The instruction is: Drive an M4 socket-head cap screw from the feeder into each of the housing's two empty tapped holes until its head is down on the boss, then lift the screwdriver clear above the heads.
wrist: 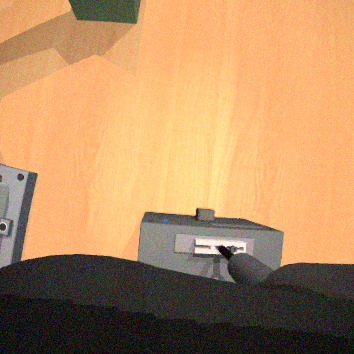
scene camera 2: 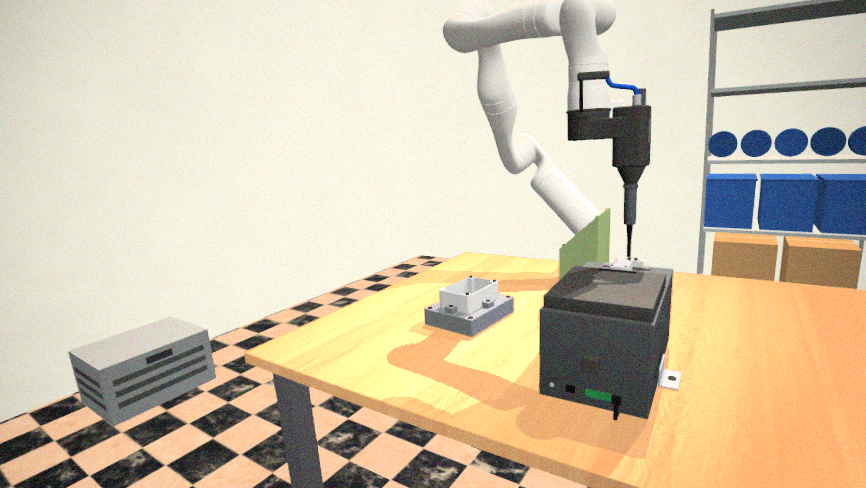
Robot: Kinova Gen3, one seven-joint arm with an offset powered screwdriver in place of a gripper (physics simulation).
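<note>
The screwdriver [scene camera 2: 629, 255] [wrist: 220, 248] points straight down, and its thin black bit reaches the white pick-up part [scene camera 2: 624, 264] [wrist: 200, 249] on top of the dark feeder [scene camera 2: 596, 357] [wrist: 157, 242]. Whether the bit touches a screw there is too small to tell. The pale open-topped housing [scene camera 2: 463, 302] sits in a grey fixture [scene camera 2: 447, 321] [wrist: 27, 210], left of the feeder in the scene view. Dark spots show at the housing's corners; I cannot tell screw heads from empty holes. In the wrist view the fixture is cut off by the left edge.
A green upright panel [scene camera 2: 584, 245] [wrist: 106, 10] stands behind the feeder in the scene view, near the arm's base. A white bracket [scene camera 2: 670, 379] lies beside the feeder. A shelf rack [scene camera 2: 707, 121] with blue bins stands behind the table [scene camera 2: 339, 363], and a grey vented box [scene camera 2: 145, 363] is at the left.
</note>
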